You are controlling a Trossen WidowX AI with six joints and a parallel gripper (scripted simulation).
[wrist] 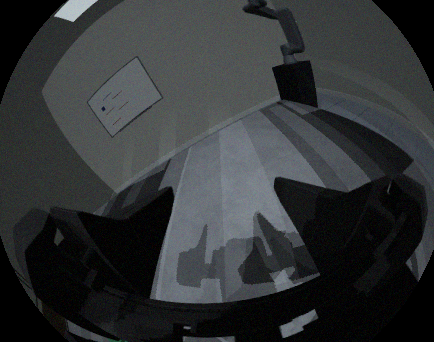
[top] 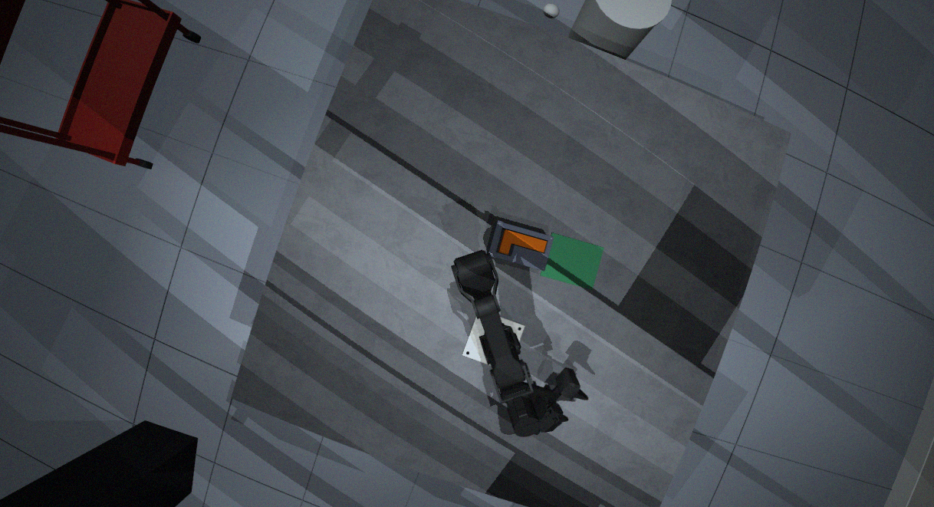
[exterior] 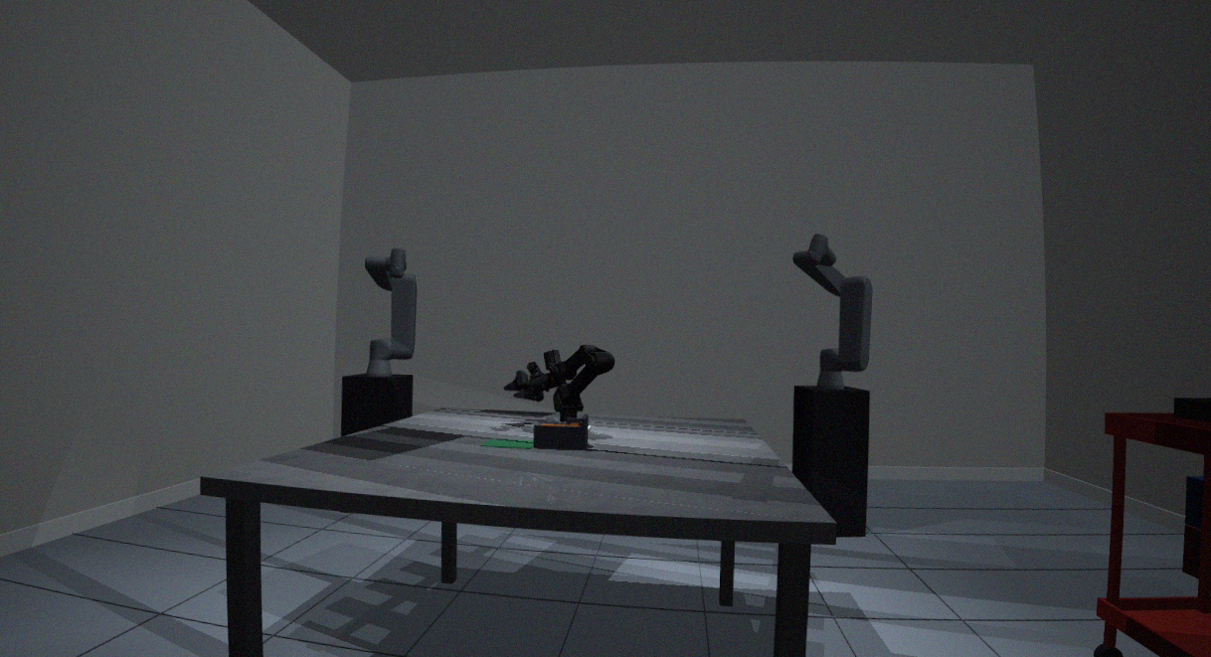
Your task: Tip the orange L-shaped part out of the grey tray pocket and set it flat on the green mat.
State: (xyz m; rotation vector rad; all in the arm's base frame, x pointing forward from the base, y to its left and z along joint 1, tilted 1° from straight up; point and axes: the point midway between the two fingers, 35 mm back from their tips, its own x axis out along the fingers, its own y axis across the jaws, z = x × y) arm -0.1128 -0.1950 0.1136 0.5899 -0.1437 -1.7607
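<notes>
Now: gripper tip 360 mm short of the orange L-shaped part, 230 mm to the right of it and 70 mm above it. Round my gripper tip: mat 350 mm ahead, 130 mm below, 70 mm to the left.
</notes>
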